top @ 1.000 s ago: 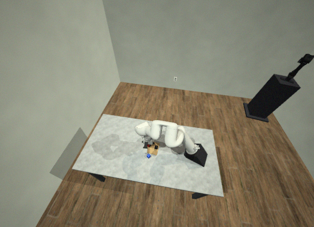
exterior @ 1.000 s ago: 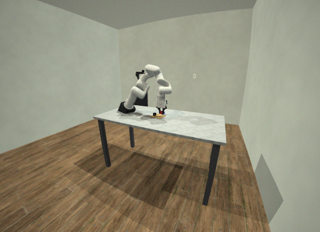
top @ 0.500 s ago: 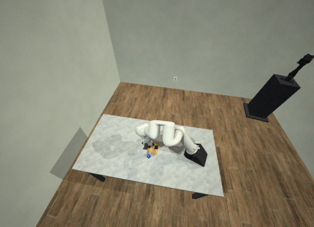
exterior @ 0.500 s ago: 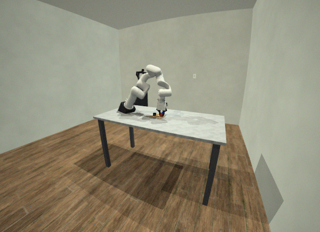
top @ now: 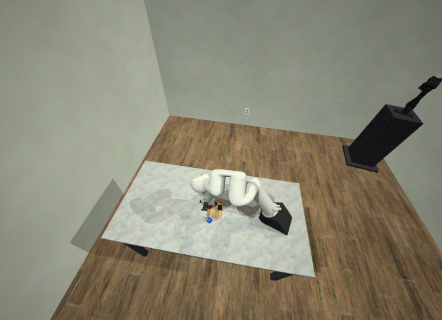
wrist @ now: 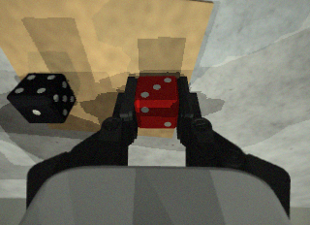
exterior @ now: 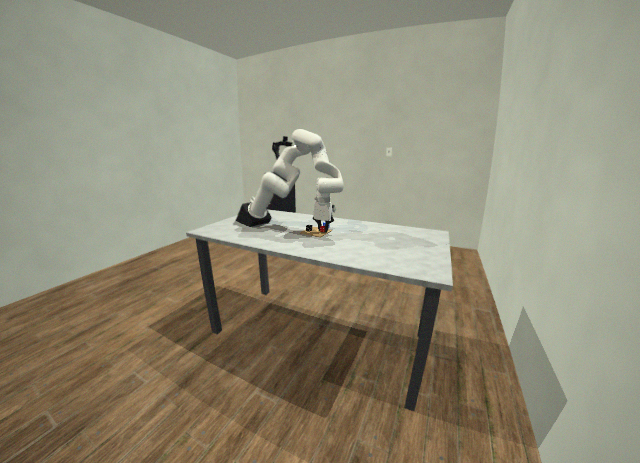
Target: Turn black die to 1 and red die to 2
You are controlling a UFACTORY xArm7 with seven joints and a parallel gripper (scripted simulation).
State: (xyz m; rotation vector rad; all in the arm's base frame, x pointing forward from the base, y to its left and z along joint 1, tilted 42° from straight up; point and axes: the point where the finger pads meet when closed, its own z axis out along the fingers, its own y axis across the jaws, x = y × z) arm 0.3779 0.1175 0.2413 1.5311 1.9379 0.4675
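Right now my hand is 1 cm above the red die. Round my hand: black die: 9 cm behind, 2 cm to the right, 1 cm below; then blue die: 4 cm behind, 10 cm to the left, 2 cm below; then tan mat: 4 cm behind, 1 cm to the right, 3 cm below.
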